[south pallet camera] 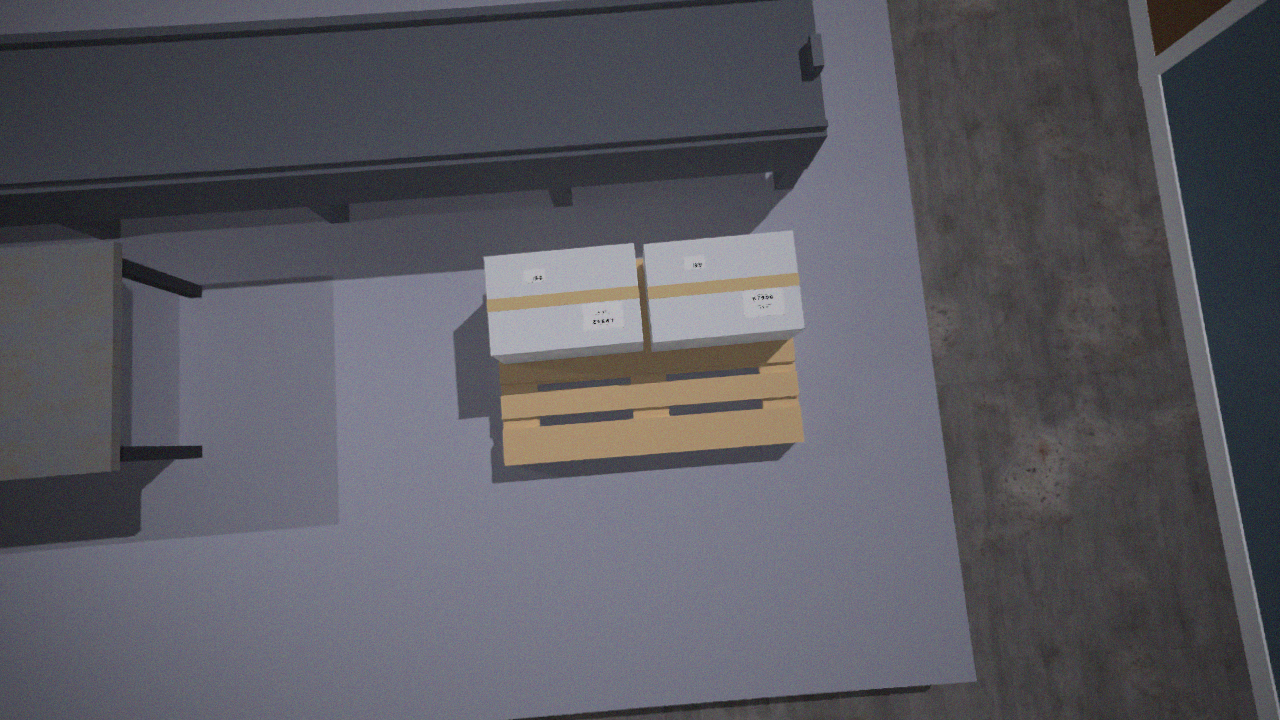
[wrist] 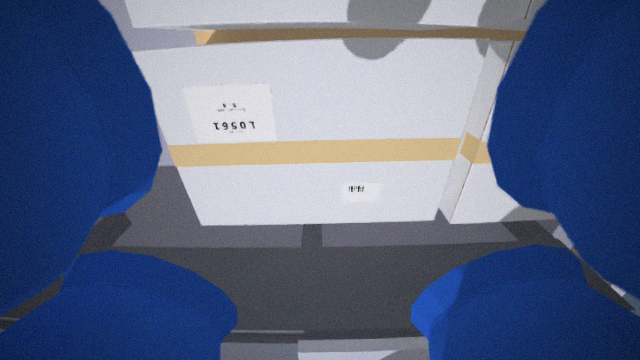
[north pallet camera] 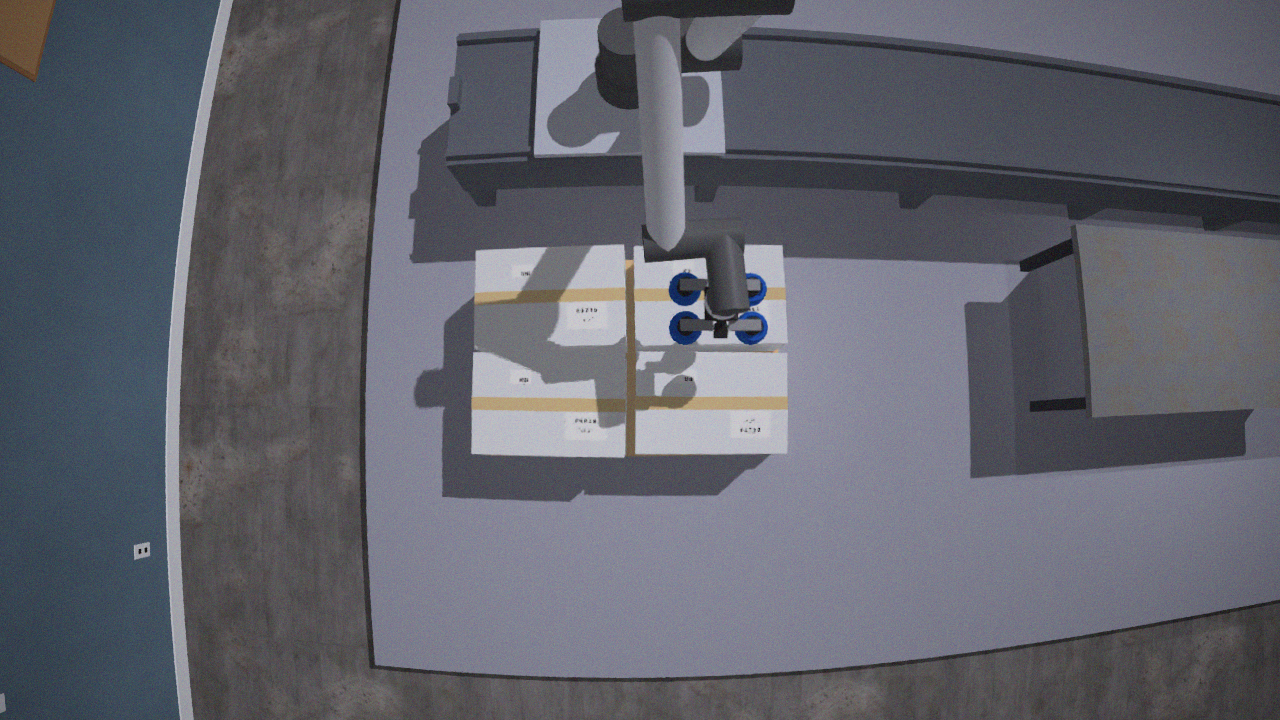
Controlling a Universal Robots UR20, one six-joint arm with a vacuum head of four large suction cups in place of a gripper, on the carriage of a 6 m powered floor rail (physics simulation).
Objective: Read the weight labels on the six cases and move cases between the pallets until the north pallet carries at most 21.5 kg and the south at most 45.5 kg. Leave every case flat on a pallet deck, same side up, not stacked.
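Places are measured from the arm's base along level axes (x ahead, y left, z up), in centimetres.
Pixels of known places: end effector, tool point: (wrist: 324, 236).
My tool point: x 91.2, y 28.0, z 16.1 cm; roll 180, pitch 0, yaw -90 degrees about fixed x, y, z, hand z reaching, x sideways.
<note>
For each thing: its top centre in the pictures, then the offset to it from my tool point. Level surfaces: height alone.
- back right case, middle of its top: (wrist: 313, 152) (north pallet camera: 710, 294) dx -11.3, dy +1.5, dz -32.0 cm
- back left case, middle of its top: (north pallet camera: 548, 296) dx -10.9, dy -58.2, dz -30.9 cm
- front left case, middle of its top: (north pallet camera: 546, 404) dx +28.8, dy -58.5, dz -30.5 cm
- front right case, middle of its top: (north pallet camera: 712, 403) dx +28.7, dy +1.6, dz -34.5 cm
- table, its level: dz -20.1 cm
My suction gripper (north pallet camera: 718, 308) (wrist: 322, 220) is open, its four blue cups above the back right case (north pallet camera: 651, 327) (wrist: 325, 110) on the north pallet (north pallet camera: 630, 385), holding nothing. In the wrist view that case's label, upside down, reads L0561; its weight figures are too blurred to read surely. The back left case (north pallet camera: 510, 324), front left case (north pallet camera: 537, 438) and front right case (north pallet camera: 680, 434) lie flat beside it. Two white cases, the left one (south pallet camera: 537, 333) and the right one (south pallet camera: 693, 315), lie flat on the back half of the south pallet (south pallet camera: 653, 440); their weights are unreadable.
The grey floor rail (north pallet camera: 895, 107) (south pallet camera: 402, 98) runs behind both pallets, with the arm's white carriage plate (north pallet camera: 572, 53) at its north end. A table (north pallet camera: 1181, 322) (south pallet camera: 53, 358) stands between the pallets. Bare slats show on the south pallet's front half.
</note>
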